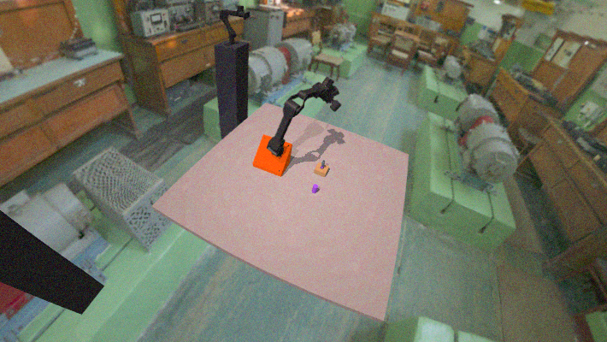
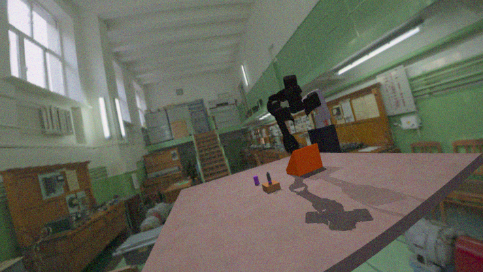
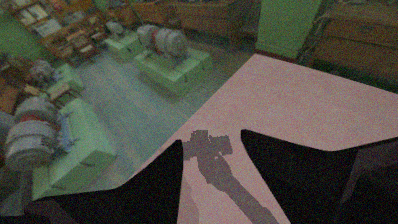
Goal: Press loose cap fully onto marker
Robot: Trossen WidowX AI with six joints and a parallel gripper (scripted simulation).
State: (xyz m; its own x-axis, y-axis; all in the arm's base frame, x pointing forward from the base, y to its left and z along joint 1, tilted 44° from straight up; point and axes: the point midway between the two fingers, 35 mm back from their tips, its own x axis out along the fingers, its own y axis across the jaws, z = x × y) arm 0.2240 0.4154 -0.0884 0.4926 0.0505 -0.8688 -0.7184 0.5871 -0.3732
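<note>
My gripper tip is 500 mm to the left of the purple cap, 300 mm above it and 50 mm short of it.
</note>
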